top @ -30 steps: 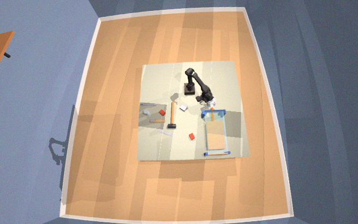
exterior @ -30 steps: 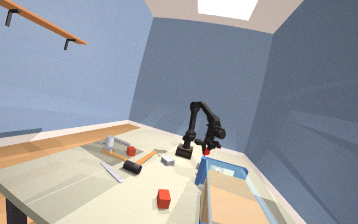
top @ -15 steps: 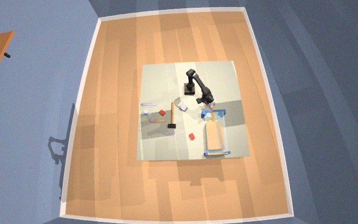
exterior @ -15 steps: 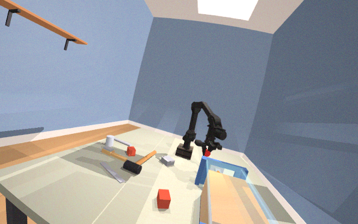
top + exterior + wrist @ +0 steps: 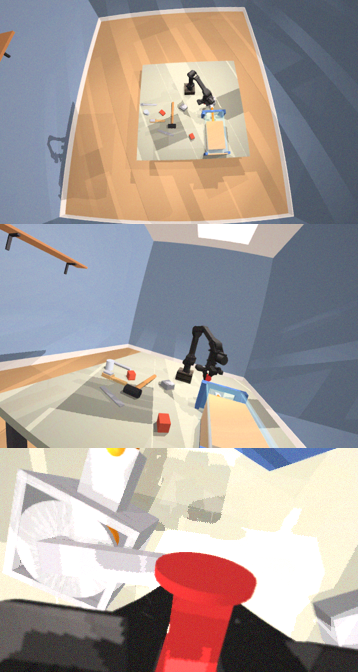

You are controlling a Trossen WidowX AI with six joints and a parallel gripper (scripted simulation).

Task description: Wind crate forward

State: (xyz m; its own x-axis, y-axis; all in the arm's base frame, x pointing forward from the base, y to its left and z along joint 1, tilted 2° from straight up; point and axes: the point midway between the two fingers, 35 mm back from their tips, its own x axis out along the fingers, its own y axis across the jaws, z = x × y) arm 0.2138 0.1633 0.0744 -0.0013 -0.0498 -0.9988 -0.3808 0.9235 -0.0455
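Right now my gripper tip is 20 mm past the crank arm, 40 mm to the right of it and 10 mm above it. From my gripper tip the other things lie so: blue steel frame 120 mm ahead, 100 mm to the left, 10 mm below; white hand winch 60 mm behind, 80 mm to the left, 80 mm below; red knob 20 mm above.
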